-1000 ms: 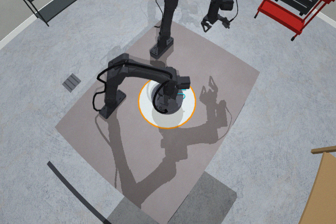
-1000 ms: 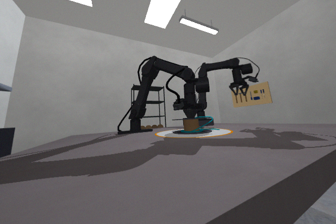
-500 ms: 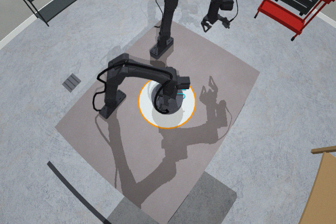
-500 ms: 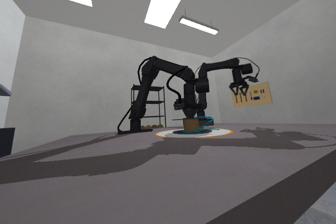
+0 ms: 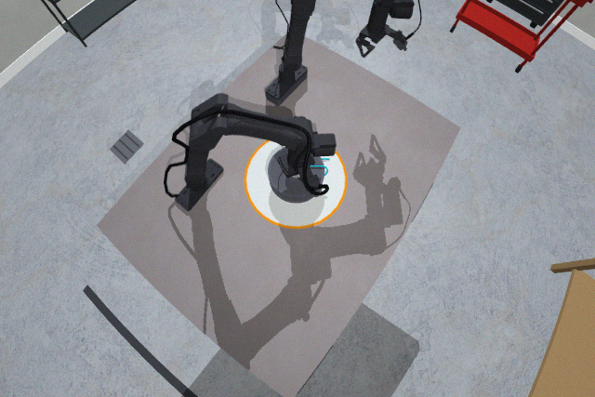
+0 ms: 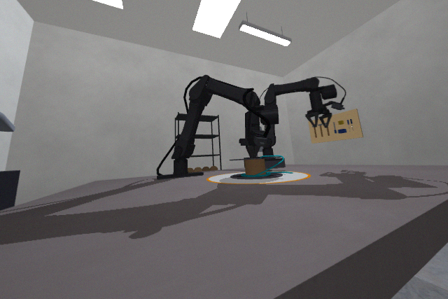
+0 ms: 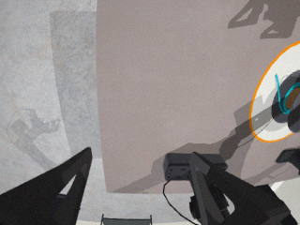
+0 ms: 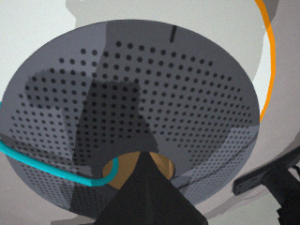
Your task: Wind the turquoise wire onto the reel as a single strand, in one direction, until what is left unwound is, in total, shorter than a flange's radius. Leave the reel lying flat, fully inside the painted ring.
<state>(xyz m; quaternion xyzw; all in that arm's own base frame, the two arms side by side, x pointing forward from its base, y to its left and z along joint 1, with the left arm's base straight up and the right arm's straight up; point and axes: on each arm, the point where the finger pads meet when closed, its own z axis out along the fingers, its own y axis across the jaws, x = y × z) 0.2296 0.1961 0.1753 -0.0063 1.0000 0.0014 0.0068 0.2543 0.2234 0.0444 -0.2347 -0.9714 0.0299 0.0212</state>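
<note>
My right gripper is now 10 mm short of the reel and 10 mm above it. Also, from my right hand: orange painted ring (50 mm below, 10 mm ahead).
</note>
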